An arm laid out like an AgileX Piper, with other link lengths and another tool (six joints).
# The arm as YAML. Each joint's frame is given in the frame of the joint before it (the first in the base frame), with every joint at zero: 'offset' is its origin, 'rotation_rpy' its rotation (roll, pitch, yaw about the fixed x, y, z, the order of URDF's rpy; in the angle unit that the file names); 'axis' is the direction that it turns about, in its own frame. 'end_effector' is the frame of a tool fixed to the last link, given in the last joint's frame.
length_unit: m
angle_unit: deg
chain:
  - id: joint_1
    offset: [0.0, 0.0, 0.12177]
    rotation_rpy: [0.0, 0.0, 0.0]
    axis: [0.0, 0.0, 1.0]
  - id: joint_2
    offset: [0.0, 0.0, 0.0]
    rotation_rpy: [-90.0, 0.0, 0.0]
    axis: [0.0, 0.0, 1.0]
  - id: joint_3
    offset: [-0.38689, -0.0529, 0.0]
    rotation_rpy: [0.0, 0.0, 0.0]
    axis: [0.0, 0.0, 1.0]
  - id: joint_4
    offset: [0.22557, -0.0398, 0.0]
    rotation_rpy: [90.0, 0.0, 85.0]
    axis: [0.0, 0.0, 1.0]
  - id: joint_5
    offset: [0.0, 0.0, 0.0]
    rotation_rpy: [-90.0, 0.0, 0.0]
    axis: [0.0, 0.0, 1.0]
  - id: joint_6
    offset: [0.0, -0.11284, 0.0]
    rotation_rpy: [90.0, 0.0, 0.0]
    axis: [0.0, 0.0, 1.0]
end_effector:
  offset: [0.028, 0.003, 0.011]
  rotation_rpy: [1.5, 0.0, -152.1]
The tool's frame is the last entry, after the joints.
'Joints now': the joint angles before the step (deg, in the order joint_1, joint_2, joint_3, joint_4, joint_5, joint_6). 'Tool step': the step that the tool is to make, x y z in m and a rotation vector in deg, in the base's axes. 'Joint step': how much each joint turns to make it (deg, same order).
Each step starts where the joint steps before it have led.
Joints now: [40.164 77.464 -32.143 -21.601 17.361 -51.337]
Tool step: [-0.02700 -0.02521 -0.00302 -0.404 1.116 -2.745]
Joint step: [0.001 -5.157 4.299 -0.804 2.519 3.039]
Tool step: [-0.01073 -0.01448 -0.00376 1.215 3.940 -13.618]
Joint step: [0.001 -0.573 0.171 -4.182 5.903 16.789]
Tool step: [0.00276 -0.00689 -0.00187 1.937 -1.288 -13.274]
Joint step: [-0.116 1.090 0.113 -10.999 2.292 22.286]
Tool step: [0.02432 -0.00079 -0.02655 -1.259 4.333 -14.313]
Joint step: [-5.157 9.453 -0.113 -6.362 -0.402 15.814]
